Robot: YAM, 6 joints.
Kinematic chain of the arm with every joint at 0, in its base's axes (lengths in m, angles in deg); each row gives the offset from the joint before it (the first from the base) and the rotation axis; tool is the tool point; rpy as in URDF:
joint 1: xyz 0 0 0.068 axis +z
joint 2: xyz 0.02 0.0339 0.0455 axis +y
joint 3: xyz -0.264 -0.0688 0 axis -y
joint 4: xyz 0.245 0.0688 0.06 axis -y
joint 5: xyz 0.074 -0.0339 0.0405 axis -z
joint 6: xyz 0.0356 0 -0.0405 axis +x
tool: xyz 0 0 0 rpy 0 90 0
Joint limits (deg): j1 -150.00..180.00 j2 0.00..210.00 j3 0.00..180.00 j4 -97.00..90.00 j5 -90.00..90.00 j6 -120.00..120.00
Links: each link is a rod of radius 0.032 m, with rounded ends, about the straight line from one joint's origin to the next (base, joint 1, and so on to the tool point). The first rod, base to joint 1, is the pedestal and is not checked.
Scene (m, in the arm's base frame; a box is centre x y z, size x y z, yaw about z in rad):
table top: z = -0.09
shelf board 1: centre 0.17 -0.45 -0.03 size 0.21 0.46 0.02 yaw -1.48
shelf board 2: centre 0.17 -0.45 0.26 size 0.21 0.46 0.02 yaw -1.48
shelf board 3: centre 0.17 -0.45 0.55 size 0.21 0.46 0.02 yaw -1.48
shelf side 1: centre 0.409 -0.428 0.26 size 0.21 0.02 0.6 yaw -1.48
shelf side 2: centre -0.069 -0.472 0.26 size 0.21 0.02 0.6 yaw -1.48
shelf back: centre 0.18 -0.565 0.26 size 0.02 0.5 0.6 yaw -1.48
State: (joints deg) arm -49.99 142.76 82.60 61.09 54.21 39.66
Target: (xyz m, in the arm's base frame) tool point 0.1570 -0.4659 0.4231
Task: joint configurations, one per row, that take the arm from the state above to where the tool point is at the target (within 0.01 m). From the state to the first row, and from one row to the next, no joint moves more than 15 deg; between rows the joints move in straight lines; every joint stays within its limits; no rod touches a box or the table.
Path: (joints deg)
1: -45.06 136.03 70.58 61.77 56.11 39.66
2: -40.13 129.31 58.56 62.46 58.01 39.66
3: -35.20 122.58 46.55 63.14 59.91 39.66
4: -39.55 110.73 49.33 64.32 59.83 39.66
5: -43.90 98.89 52.12 65.49 59.75 39.66
6: -48.25 87.04 54.90 66.66 59.67 39.66
7: -52.60 75.19 57.69 67.83 59.59 39.66
8: -56.52 87.87 72.59 65.13 56.75 39.66
9: -60.44 100.55 87.50 62.43 53.91 39.66
10: -64.36 113.24 102.41 59.73 51.07 39.66
11: -68.28 125.92 117.32 57.03 48.23 39.66

